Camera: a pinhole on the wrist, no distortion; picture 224 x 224 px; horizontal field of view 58.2 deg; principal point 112.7 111.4 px. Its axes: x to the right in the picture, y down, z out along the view. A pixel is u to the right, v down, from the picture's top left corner.
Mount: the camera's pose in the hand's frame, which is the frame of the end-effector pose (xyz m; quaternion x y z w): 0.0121 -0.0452 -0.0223 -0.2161 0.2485 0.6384 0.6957
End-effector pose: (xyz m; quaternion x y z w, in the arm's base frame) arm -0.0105 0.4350 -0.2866 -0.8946 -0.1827 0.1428 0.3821
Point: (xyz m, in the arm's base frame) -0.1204 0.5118 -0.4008
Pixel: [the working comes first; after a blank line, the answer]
In the camera's frame: -0.0785 0.0715 0.1793

24.6 191.6
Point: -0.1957 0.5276 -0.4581
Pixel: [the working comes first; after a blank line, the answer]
In the camera's frame: -0.1181 0.1276 0.2463

16.2 215.7
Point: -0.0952 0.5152 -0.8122
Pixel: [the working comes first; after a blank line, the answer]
In the camera's frame: -0.0010 0.0326 0.5823

112.4 122.7
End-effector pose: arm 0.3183 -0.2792 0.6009 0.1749 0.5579 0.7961 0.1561
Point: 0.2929 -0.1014 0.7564
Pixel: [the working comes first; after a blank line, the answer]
In the camera's frame: -0.0178 -0.0894 0.2537

98.6 40.5
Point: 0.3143 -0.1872 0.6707
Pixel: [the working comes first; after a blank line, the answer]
In the camera's frame: -0.0085 -0.0300 0.1462

101.0 70.1
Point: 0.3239 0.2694 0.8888
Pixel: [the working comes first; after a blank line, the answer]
In the camera's frame: -0.2344 -0.2333 0.5509

27.1 26.2
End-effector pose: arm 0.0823 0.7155 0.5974 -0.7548 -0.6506 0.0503 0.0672
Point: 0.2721 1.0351 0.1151
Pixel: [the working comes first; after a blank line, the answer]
In the camera's frame: -0.0707 -0.2930 0.5609

87.4 6.3
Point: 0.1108 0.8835 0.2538
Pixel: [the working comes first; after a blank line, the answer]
In the camera's frame: -0.1330 -0.1379 0.3602

38.4 34.3
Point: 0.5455 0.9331 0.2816
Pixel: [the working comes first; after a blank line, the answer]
In the camera's frame: 0.2559 -0.2152 0.5471

206.8 32.3
